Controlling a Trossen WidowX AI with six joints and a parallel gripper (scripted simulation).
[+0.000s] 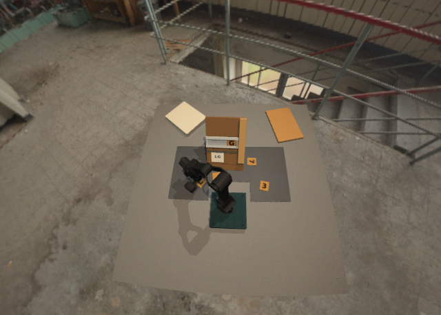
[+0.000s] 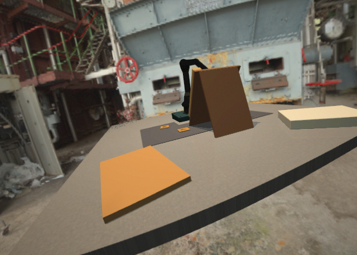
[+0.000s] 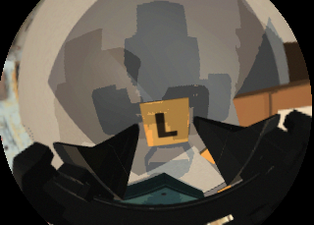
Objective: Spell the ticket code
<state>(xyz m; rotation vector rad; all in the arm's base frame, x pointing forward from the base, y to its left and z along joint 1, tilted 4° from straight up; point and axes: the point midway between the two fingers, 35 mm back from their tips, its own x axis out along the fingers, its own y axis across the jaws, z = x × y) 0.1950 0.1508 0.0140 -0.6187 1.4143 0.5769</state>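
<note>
My gripper tip is right at the orange tile marked l. The rest, counted from my gripper tip: white ticket (12 cm ahead, 14 cm to the right, 8 cm above); orange tile marked g (16 cm ahead, 24 cm to the right, 16 cm above); dark mat (19 cm to the right).
</note>
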